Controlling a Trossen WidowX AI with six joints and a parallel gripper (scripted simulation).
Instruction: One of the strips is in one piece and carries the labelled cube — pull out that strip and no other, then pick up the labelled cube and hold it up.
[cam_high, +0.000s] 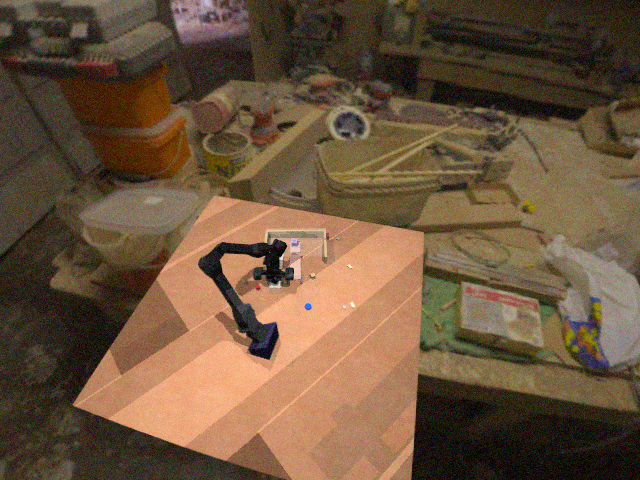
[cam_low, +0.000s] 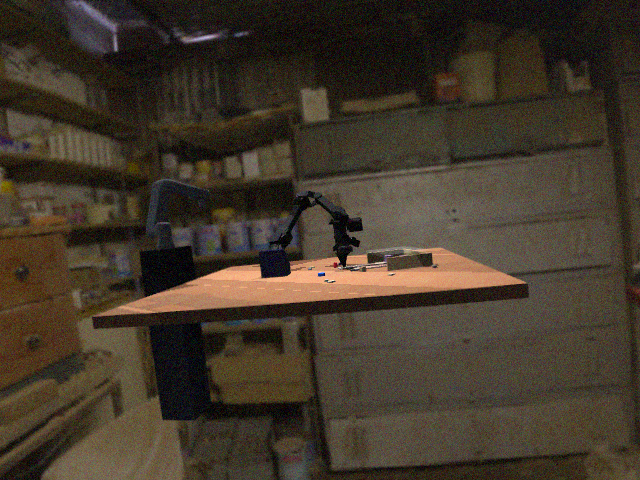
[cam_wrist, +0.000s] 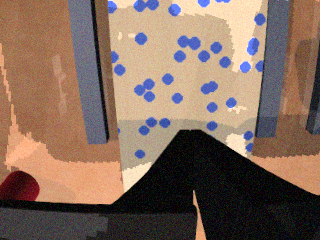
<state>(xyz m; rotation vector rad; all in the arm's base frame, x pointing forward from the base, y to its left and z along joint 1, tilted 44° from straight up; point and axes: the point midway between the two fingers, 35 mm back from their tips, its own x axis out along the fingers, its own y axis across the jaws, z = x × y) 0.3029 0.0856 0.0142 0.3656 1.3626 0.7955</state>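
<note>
Right now the red ball is 7 cm to the left of my gripper tip, 5 cm behind it and 1 cm above it. Round my gripper tip: blue ball (19 cm to the right, 7 cm behind).
</note>
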